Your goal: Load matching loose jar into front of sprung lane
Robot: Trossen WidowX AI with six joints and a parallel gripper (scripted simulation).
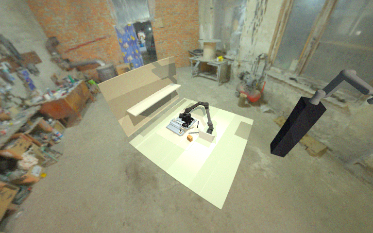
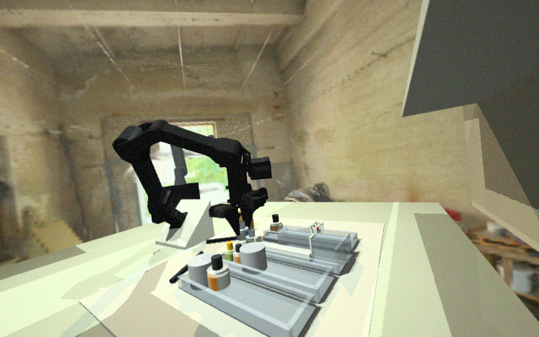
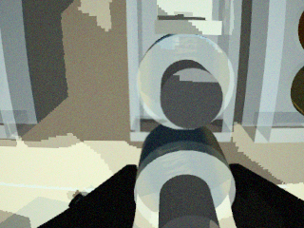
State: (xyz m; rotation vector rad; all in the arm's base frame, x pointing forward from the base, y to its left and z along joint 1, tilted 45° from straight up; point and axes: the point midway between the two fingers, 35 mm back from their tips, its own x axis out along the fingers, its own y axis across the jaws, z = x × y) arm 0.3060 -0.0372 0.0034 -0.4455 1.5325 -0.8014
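The sprung lane lies 180 mm ahead of my gripper tip, 10 mm to the right of it and 30 mm below it. Also, from my gripper tip: pusher plate: 150 mm ahead.
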